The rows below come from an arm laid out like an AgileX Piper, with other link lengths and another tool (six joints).
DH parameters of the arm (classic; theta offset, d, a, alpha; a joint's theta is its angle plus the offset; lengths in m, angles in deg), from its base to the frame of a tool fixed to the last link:
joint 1: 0 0.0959 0 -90
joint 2: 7.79 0 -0.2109 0
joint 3: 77.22 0 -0.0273 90
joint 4: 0 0.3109 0 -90
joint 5: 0 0 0 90
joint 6: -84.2 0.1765 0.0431 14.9
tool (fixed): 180 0.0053 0 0
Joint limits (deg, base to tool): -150..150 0..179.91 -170..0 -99.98..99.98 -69.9..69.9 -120..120
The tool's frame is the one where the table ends.
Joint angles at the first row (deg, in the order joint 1, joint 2, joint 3, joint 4, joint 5, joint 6):
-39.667, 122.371, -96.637, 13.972, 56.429, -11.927
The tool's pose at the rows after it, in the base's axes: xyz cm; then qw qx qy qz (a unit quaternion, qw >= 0):
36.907 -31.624 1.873 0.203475 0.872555 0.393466 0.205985
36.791 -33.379 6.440 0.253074 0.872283 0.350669 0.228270
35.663 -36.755 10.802 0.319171 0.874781 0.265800 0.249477
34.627 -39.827 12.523 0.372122 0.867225 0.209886 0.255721
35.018 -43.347 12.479 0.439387 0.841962 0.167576 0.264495
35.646 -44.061 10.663 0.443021 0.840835 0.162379 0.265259
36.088 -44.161 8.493 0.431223 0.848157 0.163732 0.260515
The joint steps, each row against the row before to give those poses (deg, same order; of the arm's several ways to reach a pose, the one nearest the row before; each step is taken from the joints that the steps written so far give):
-0.211, -3.218, -0.058, -0.120, -0.070, 0.073
-1.697, -4.188, -1.446, 0.342, -1.102, 3.136
-3.419, -2.592, -2.530, -0.380, -3.828, 6.301
-2.546, 0.060, -1.350, -1.481, -5.365, 3.848
-1.168, 3.412, -1.448, -2.397, -10.631, 3.135
0.109, 3.131, -0.833, 0.064, -2.831, 0.250
0.254, 3.001, -0.958, 0.153, -0.381, 0.070

